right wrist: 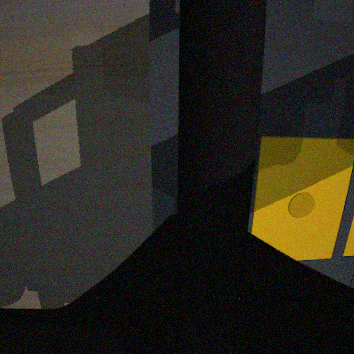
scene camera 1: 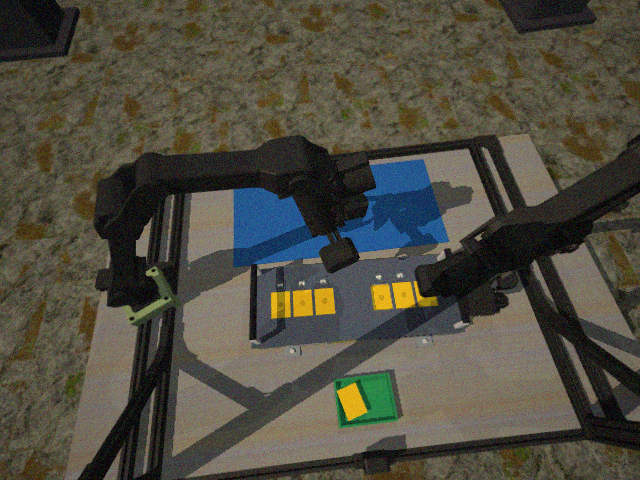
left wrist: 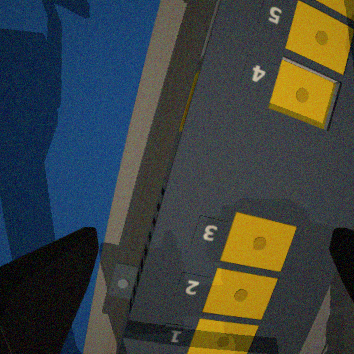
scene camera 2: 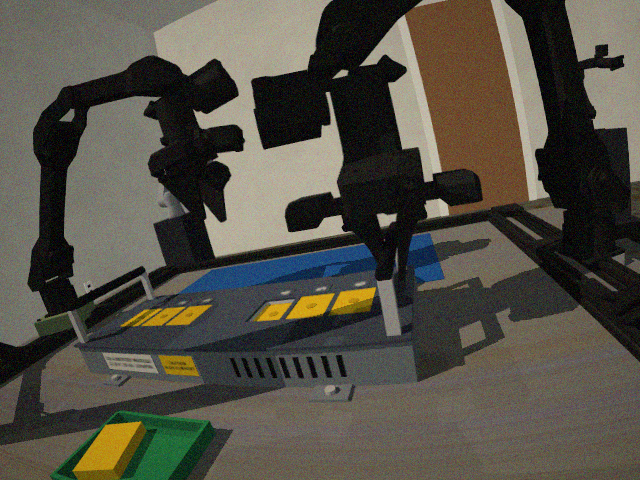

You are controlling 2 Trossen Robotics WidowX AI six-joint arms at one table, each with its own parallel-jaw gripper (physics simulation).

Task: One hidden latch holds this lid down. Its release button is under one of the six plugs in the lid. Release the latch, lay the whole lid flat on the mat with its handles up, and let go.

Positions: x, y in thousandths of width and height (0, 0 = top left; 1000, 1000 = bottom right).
Labels:
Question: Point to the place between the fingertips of the right gripper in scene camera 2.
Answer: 620, 584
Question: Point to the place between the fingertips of the right gripper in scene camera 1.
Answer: At 704, 603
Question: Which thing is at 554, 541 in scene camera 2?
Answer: A blue mat.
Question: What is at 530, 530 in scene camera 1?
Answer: The left gripper.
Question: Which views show the left gripper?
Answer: Scene camera 1, the left wrist view and scene camera 2 only.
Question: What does the left gripper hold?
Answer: Nothing.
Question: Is the left gripper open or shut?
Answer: Open.

